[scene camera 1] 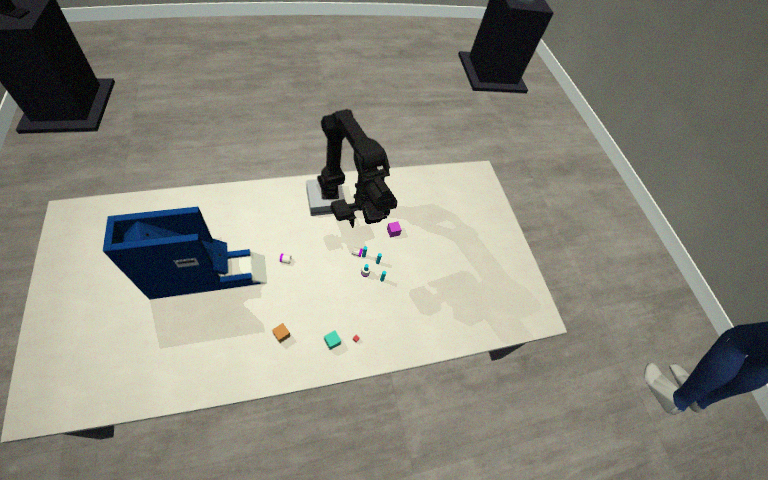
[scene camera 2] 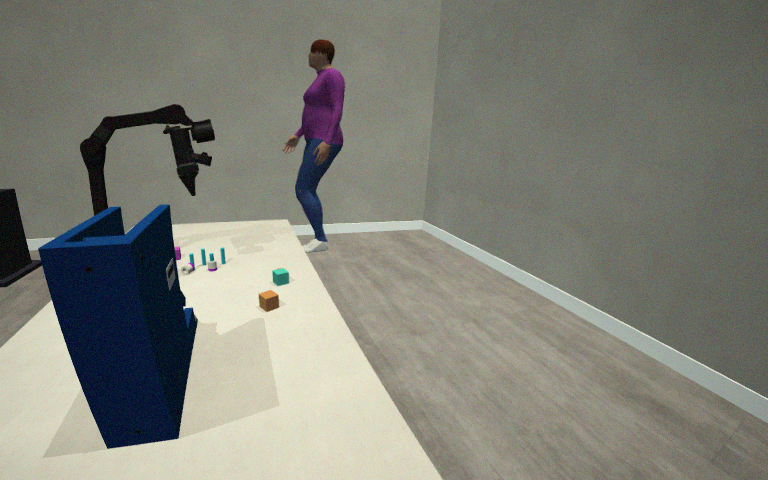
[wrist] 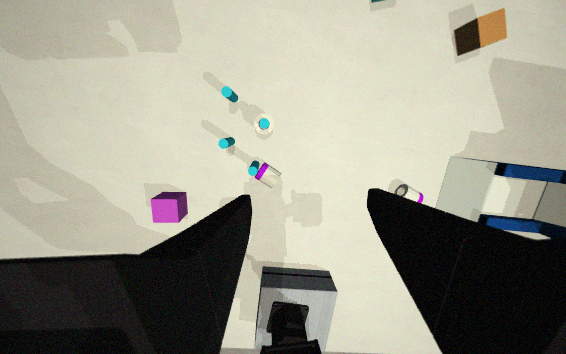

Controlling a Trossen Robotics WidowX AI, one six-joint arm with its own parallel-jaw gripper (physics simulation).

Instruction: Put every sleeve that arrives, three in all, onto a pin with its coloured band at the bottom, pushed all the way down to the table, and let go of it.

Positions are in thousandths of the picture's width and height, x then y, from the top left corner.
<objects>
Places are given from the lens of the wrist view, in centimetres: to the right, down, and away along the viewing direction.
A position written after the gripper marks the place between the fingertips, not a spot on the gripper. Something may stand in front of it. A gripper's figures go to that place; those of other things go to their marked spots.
gripper (wrist: 545, 566): 1, 1, 11
magenta cube (wrist: 296, 586): -18, 5, 34
orange cube (wrist: 861, 83): 30, -21, 31
The marked spots on the magenta cube and the orange cube are 55 cm apart.
</objects>
